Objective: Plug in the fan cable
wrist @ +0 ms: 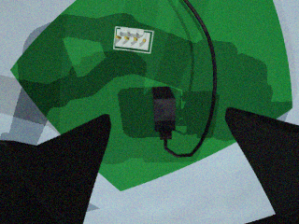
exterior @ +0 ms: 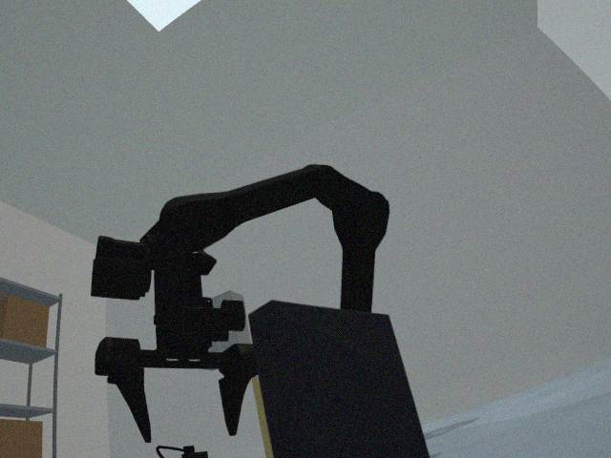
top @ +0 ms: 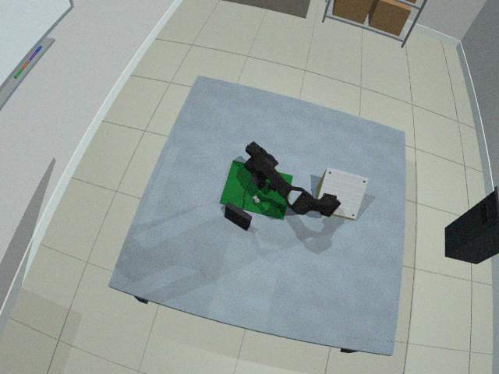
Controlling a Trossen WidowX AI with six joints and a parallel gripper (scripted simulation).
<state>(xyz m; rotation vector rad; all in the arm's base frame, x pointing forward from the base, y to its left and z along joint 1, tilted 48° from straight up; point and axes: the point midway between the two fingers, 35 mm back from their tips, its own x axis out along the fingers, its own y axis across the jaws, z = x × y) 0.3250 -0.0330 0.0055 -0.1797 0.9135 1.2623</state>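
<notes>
My gripper tip is 3 cm above the black plug. Round my gripper tip: pale four-pin fan header: 6 cm to the left, 6 cm below; then black fan: 6 cm ahead, 18 cm to the left.
</notes>
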